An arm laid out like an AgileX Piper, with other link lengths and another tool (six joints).
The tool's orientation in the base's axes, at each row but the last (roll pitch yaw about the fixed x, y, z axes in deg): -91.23, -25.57, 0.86; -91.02, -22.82, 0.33; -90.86, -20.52, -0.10; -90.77, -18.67, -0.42; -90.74, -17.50, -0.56; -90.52, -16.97, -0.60; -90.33, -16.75, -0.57; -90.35, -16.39, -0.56; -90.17, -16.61, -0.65
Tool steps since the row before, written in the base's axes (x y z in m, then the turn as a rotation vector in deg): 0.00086, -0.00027, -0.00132, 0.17, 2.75, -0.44; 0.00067, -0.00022, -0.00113, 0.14, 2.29, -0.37; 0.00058, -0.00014, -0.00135, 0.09, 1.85, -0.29; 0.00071, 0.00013, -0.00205, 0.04, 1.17, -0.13; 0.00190, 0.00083, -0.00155, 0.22, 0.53, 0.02; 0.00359, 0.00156, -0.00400, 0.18, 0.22, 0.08; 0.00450, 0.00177, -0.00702, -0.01, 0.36, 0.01; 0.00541, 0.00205, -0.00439, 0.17, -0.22, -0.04; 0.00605, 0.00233, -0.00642, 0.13, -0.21, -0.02
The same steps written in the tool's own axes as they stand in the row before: 0.00020, 0.00157, -0.00025, 0.00, 0.43, 2.76; 0.00018, 0.00130, -0.00020, 0.00, 0.36, 2.30; 0.00007, 0.00147, -0.00012, -0.02, 0.27, 1.85; 0.00002, 0.00217, 0.00016, -0.01, 0.12, 1.17; 0.00134, 0.00204, 0.00087, 0.21, 0.04, 0.53; 0.00225, 0.00485, 0.00164, 0.19, -0.03, 0.22; 0.00227, 0.00800, 0.00186, -0.01, -0.02, 0.36; 0.00393, 0.00572, 0.00214, 0.15, 0.09, -0.22; 0.00394, 0.00787, 0.00242, 0.12, 0.06, -0.21
